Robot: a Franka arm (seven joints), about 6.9 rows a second.
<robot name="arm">
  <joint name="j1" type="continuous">
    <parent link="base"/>
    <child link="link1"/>
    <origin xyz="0 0 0.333"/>
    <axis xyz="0 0 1"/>
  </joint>
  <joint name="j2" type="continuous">
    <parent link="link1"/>
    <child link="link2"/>
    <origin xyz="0 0 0" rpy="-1.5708 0 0"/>
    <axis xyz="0 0 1"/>
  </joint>
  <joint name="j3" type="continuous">
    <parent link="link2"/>
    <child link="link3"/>
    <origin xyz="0 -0.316 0" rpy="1.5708 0 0"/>
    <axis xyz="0 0 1"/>
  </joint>
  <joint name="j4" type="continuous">
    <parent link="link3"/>
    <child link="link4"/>
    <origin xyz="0.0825 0 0" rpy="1.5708 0 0"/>
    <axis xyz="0 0 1"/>
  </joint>
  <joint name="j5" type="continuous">
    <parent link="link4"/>
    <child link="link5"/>
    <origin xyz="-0.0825 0.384 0" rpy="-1.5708 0 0"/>
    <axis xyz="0 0 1"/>
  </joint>
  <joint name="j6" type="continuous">
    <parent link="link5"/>
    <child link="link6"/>
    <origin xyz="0 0 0" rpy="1.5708 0 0"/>
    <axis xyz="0 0 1"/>
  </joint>
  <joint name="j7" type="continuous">
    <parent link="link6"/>
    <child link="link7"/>
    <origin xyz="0.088 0 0" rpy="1.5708 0 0"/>
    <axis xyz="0 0 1"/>
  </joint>
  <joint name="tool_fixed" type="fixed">
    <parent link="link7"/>
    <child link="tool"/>
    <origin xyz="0 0 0.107"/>
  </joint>
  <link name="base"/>
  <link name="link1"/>
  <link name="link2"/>
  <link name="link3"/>
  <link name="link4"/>
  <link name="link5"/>
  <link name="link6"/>
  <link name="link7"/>
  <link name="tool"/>
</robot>
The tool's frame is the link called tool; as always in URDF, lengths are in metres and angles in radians. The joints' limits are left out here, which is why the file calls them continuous.
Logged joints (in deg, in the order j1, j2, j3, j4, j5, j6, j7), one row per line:
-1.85 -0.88 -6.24 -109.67 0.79 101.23 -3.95
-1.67 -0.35 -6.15 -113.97 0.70 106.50 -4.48
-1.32 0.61 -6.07 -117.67 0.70 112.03 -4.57
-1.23 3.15 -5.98 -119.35 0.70 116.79 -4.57
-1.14 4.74 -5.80 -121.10 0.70 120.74 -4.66
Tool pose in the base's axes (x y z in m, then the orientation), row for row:
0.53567 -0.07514 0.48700 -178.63 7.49 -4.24
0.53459 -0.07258 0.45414 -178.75 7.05 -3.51
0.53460 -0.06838 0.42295 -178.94 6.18 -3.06
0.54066 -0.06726 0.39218 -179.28 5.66 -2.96
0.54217 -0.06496 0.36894 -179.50 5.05 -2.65
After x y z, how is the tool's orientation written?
As angles about the fixed x, y, z axes (roll, pitch, yaw), in degrees.
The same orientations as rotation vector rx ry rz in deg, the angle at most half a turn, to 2 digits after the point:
-177.85 6.72 11.56
-178.12 5.58 10.91
-178.45 4.86 9.59
-178.86 4.68 8.81
-179.16 4.18 7.88

